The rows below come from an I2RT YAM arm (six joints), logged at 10 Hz.
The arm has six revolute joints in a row. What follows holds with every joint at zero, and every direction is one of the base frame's.
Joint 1 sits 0.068 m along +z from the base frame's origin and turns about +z.
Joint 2 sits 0.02 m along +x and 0.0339 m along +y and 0.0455 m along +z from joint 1 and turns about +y.
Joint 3 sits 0.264 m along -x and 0.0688 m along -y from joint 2 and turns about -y.
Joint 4 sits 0.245 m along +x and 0.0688 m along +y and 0.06 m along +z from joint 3 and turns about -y.
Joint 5 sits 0.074 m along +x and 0.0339 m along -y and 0.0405 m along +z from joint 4 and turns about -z.
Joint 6 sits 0.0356 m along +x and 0.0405 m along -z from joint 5 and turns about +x.
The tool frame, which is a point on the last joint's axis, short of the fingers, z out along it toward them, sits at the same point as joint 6; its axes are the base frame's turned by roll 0, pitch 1.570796 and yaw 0 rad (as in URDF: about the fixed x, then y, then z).
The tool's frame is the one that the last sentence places.
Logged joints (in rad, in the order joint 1, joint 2, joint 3, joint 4, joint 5, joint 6), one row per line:
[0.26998, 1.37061, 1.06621, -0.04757, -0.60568, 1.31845]
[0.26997, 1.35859, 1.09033, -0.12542, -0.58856, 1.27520]
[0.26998, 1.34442, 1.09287, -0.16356, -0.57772, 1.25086]
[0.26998, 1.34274, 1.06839, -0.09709, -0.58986, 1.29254]
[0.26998, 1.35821, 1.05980, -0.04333, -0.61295, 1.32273]
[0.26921, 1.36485, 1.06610, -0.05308, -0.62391, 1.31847]
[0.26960, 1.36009, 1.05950, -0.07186, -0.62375, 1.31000]
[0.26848, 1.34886, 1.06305, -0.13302, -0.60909, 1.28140]
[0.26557, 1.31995, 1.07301, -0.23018, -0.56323, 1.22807]
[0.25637, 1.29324, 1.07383, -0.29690, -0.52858, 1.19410]
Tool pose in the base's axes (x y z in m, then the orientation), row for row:
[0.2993, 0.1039, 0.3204, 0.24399, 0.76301, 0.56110, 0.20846]
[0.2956, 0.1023, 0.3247, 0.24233, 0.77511, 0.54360, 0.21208]
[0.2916, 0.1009, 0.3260, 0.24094, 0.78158, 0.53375, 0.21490]
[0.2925, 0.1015, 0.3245, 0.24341, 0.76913, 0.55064, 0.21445]
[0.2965, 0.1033, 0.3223, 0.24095, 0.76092, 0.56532, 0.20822]
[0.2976, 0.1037, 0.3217, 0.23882, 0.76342, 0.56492, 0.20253]
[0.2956, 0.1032, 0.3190, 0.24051, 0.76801, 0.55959, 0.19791]
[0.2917, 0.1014, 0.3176, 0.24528, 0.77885, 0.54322, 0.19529]
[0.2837, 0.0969, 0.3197, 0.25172, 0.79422, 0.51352, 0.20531]
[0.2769, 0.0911, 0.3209, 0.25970, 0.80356, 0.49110, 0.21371]
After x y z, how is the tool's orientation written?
As a quaternion, x y z w.
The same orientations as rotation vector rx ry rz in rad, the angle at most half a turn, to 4 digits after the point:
[0.6790, 2.1232, 1.5614]
[0.6730, 2.1528, 1.5098]
[0.6682, 2.1675, 1.4802]
[0.6752, 2.1335, 1.5274]
[0.6706, 2.1177, 1.5733]
[0.6667, 2.1311, 1.5770]
[0.6731, 2.1493, 1.5660]
[0.6874, 2.1827, 1.5223]
[0.7016, 2.2138, 1.4314]
[0.7207, 2.2298, 1.3628]

